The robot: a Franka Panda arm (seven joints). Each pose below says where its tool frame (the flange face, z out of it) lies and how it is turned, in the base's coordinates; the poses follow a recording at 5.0 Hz.
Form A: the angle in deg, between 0 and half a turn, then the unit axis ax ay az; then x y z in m.
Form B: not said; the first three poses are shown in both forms.
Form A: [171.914, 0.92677, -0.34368, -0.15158, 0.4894, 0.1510, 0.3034]
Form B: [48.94, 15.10, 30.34, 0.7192, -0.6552, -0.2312, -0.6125, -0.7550, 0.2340]
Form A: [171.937, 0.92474, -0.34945, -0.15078, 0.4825, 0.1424, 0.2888]
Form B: [48.25, 14.24, 28.88, 0.7117, -0.6643, -0.2285, -0.6220, -0.7471, 0.2346]
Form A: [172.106, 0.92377, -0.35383, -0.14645, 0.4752, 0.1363, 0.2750]
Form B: [47.52, 13.63, 27.50, 0.7081, -0.6707, -0.2207, -0.6305, -0.7413, 0.2300]
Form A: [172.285, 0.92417, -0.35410, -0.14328, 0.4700, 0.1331, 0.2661]
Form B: [47.00, 13.31, 26.61, 0.7095, -0.6708, -0.2161, -0.6323, -0.7413, 0.2251]
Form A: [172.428, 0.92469, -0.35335, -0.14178, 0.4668, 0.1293, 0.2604]
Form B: [46.68, 12.93, 26.04, 0.7114, -0.6693, -0.2145, -0.6319, -0.7427, 0.2216]
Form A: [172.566, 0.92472, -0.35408, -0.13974, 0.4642, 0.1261, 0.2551]
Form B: [46.42, 12.61, 25.51, 0.7114, -0.6702, -0.2115, -0.6340, -0.7419, 0.2182]
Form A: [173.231, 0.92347, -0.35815, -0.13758, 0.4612, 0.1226, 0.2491]
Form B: [46.12, 12.26, 24.91, 0.7066, -0.6754, -0.2110, -0.6430, -0.7374, 0.2071]
